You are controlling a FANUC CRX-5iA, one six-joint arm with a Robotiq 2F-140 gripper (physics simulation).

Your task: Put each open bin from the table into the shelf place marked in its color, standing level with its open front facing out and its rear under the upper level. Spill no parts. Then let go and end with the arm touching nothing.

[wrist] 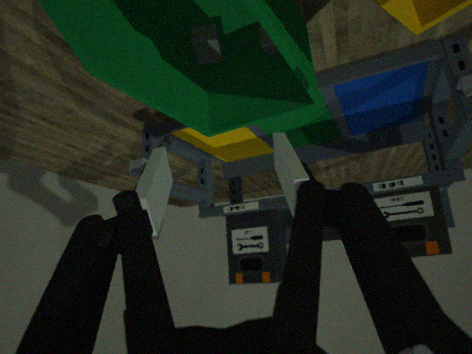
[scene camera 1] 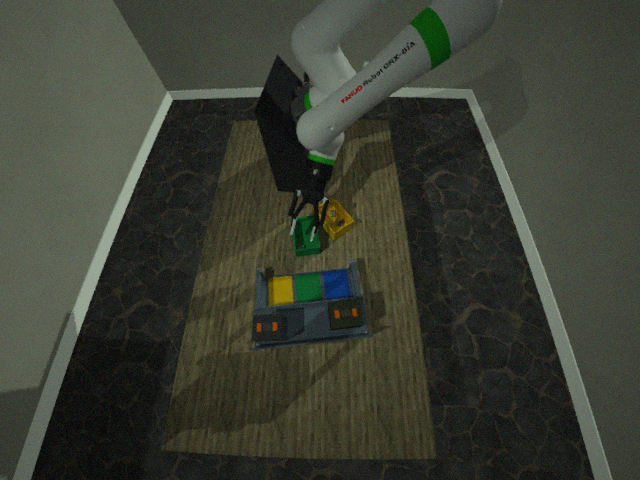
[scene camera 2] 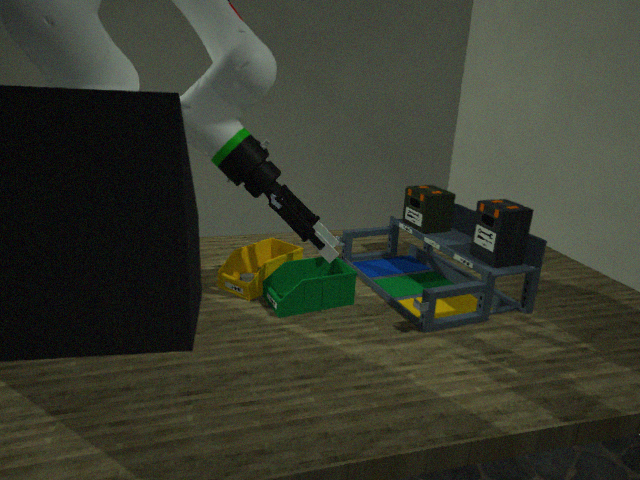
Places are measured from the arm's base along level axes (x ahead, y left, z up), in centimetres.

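Pixels of known places: gripper, fingertip midpoint: [wrist: 221, 157] [scene camera 1: 301, 237] [scene camera 2: 334, 252]; arm's base, origin of the base link: [scene camera 2: 88, 170].
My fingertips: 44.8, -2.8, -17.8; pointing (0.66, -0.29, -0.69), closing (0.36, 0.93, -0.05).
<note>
For each thing: its top centre in the pictures, then the offset to it from my fingertips, as dx, dy, dz. "spot": a spot on its surface instead.
- green bin, surface spot: [wrist: 200, 107] [scene camera 2: 348, 281] spot: +2.4, -2.8, -5.8
- yellow bin, surface spot: [wrist: 425, 17] spot: -3.5, +13.4, -4.1
- olive, middle of its top: [wrist: 409, 257] [scene camera 2: 430, 189] [scene camera 1: 345, 313] +29.8, +14.1, +8.8
The green bin [scene camera 1: 307, 252] [scene camera 2: 338, 291] [wrist: 200, 107] stands upright on the table, its low front away from the shelf, with small grey parts inside. The yellow bin [scene camera 1: 347, 226] [scene camera 2: 237, 290] [wrist: 425, 17] stands beside it at an angle, also holding parts. My gripper [scene camera 1: 302, 231] [scene camera 2: 330, 253] [wrist: 221, 157] is part open and empty, tilted at the green bin's rear end; whether it touches is unclear. The shelf [scene camera 1: 315, 321] [scene camera 2: 454, 324] [wrist: 380, 61] shows bare yellow [scene camera 1: 280, 290] [scene camera 2: 454, 305], green [scene camera 1: 308, 287] [scene camera 2: 398, 285] and blue [scene camera 1: 337, 284] [scene camera 2: 382, 267] [wrist: 380, 92] places.
Two dark toolboxes with orange latches, one grey [scene camera 1: 268, 333] [scene camera 2: 501, 232] [wrist: 255, 220] and one olive [scene camera 1: 346, 322] [scene camera 2: 436, 217], stand on the shelf's upper level. Side rails and posts flank the coloured places. A large black block [scene camera 1: 279, 139] [scene camera 2: 98, 222] stands near the arm.
</note>
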